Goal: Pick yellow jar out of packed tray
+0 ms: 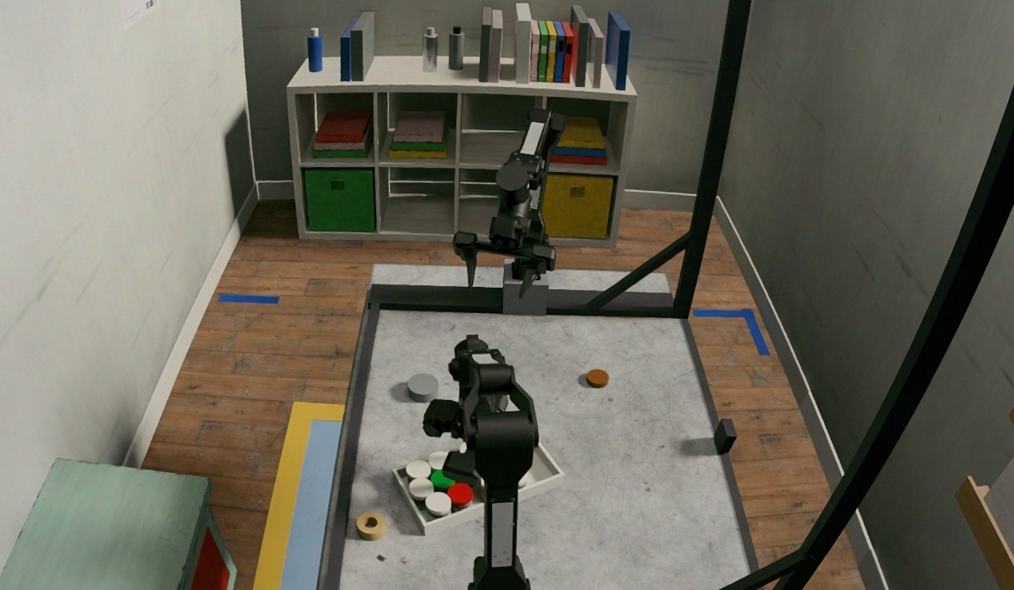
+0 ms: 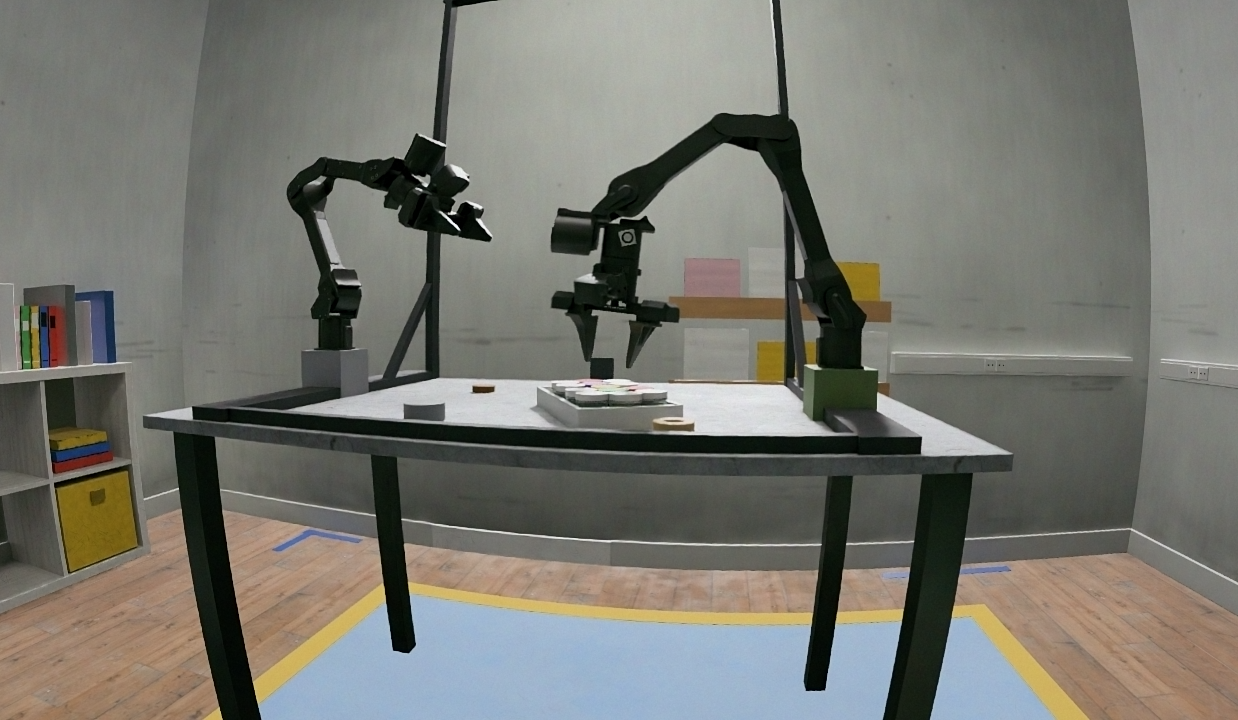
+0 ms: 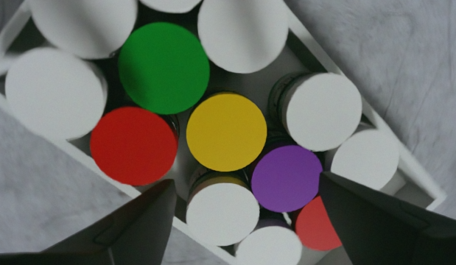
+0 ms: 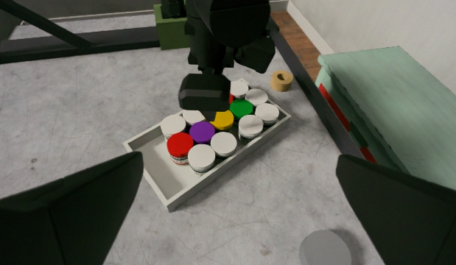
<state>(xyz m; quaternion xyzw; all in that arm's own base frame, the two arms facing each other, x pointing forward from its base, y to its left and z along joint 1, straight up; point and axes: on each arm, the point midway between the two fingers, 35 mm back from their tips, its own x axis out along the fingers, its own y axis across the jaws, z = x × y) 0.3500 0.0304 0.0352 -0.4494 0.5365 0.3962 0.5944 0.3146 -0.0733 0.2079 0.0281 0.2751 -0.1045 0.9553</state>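
Right now the yellow jar is 8 cm below my left hand and 2 cm ahead of it. From my left hand the other things lie so: tray (10 cm below, 1 cm to the right); then purple jar (8 cm below, 3 cm to the right, 2 cm behind); then red jar (8 cm below, 5 cm to the left, 2 cm ahead).
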